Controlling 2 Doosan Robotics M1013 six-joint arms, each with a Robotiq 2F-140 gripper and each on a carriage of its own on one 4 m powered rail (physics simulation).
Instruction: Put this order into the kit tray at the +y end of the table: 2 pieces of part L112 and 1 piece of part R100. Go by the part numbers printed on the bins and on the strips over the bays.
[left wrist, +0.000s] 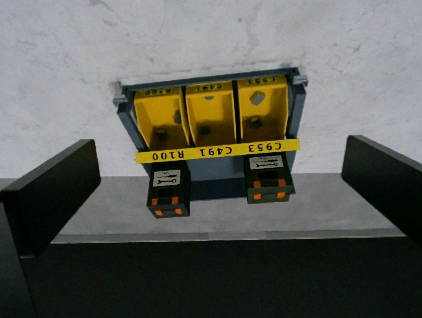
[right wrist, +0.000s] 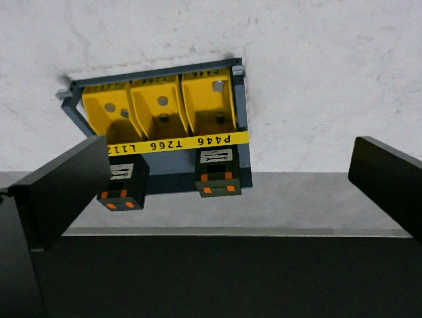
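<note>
The yellow bin R100 (left wrist: 161, 114) stands at the left of the rack in the left wrist view, with small dark parts inside. The yellow bin L112 (right wrist: 106, 116) stands at the left of the other rack in the right wrist view, with two round grey parts showing in it. Its strip is partly covered by a finger. My left gripper (left wrist: 221, 158) is open and empty, apart from the rack. My right gripper (right wrist: 229, 156) is open and empty, apart from its rack. The kit tray does not show in either view.
Bins C491 (left wrist: 211, 117) and C953 (left wrist: 263, 107) stand beside R100; bins T266 (right wrist: 161, 110) and P446 (right wrist: 207, 102) beside L112. Dark cases with orange latches (left wrist: 169, 192) (left wrist: 269, 182) (right wrist: 125, 187) (right wrist: 218, 175) sit below the yellow strips (left wrist: 192, 154) (right wrist: 190, 143).
</note>
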